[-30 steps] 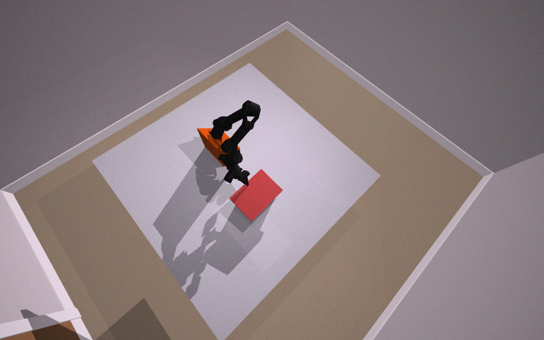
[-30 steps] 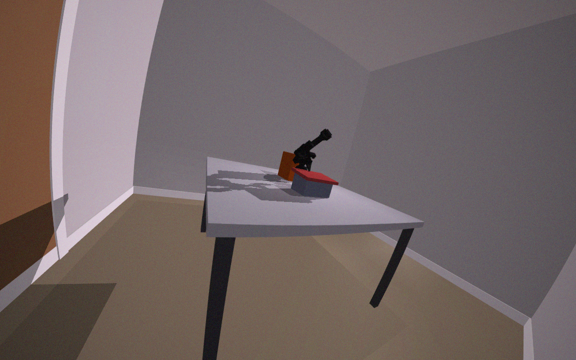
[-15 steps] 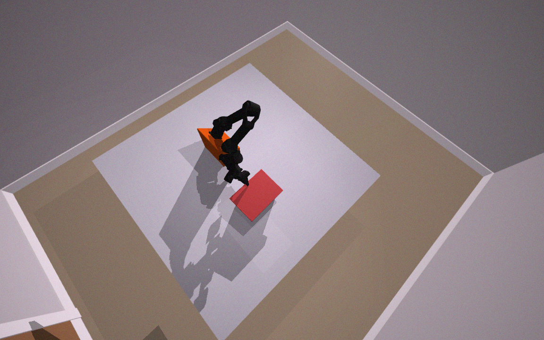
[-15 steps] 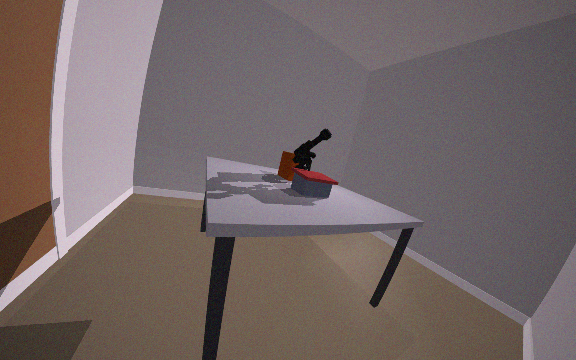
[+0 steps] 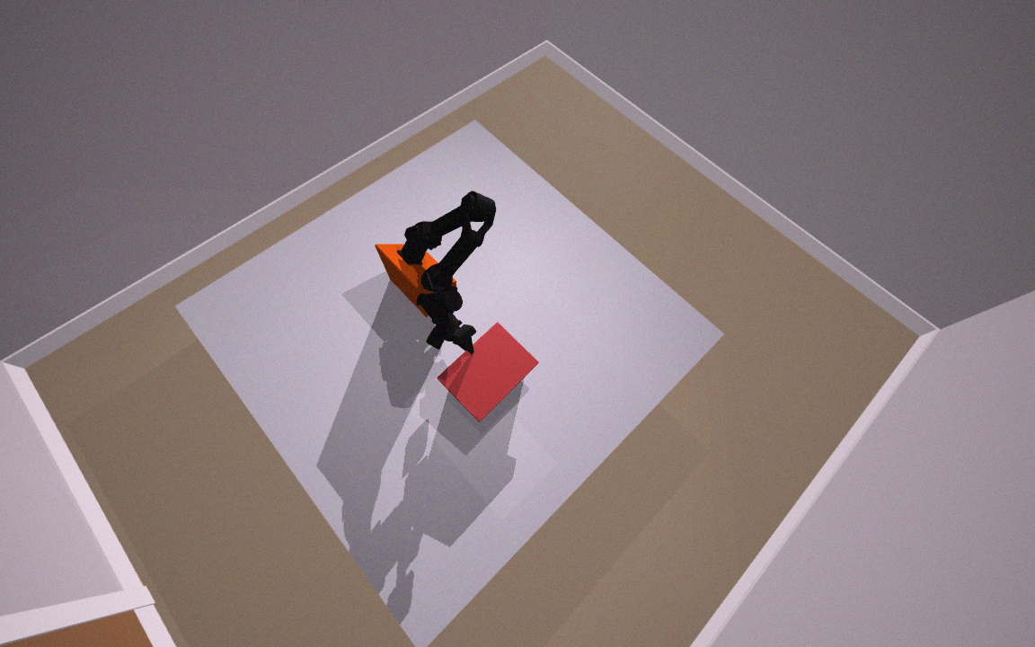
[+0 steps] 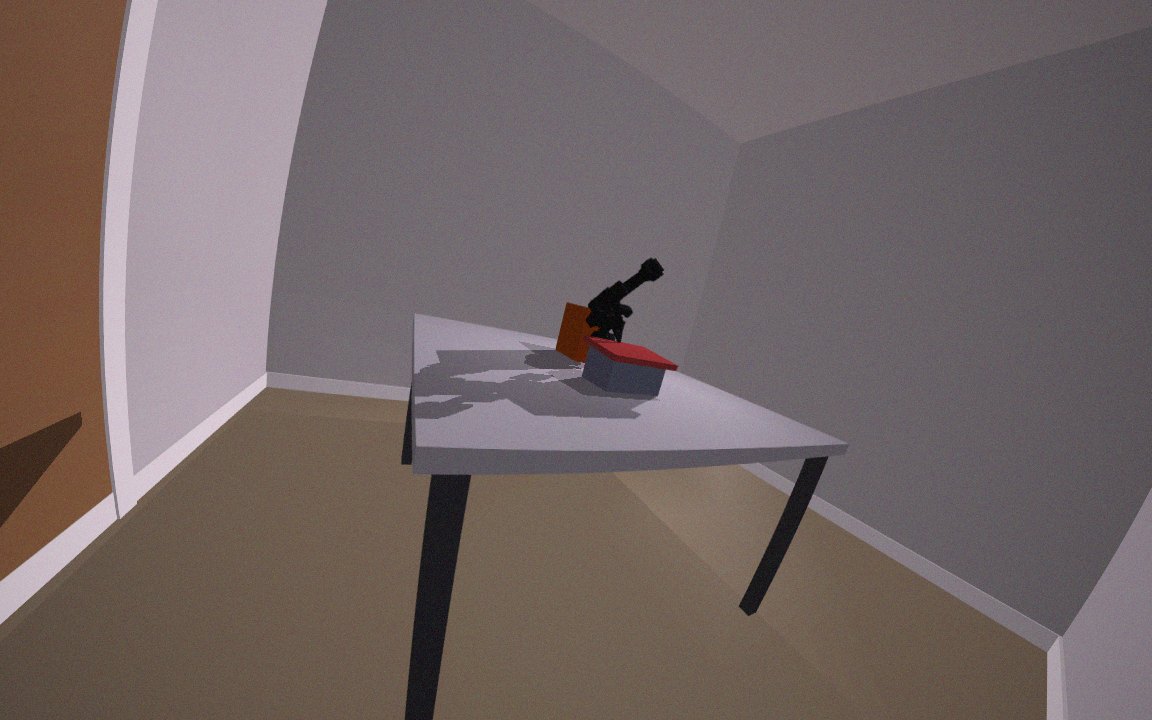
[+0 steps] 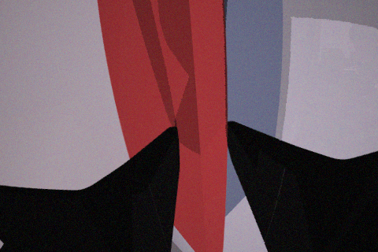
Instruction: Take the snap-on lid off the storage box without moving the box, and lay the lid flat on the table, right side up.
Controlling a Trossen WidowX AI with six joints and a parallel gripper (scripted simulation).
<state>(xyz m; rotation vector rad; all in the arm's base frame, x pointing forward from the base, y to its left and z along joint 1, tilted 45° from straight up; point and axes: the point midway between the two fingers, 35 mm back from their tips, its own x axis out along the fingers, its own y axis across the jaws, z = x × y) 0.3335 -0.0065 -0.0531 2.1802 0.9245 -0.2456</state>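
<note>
Right now the red lid is 8 cm ahead of my gripper tip and 1 cm to the left of it. From my gripper tip the other things lie so: grey-blue storage box (7 cm ahead, 6 cm below, 1 cm to the left).
</note>
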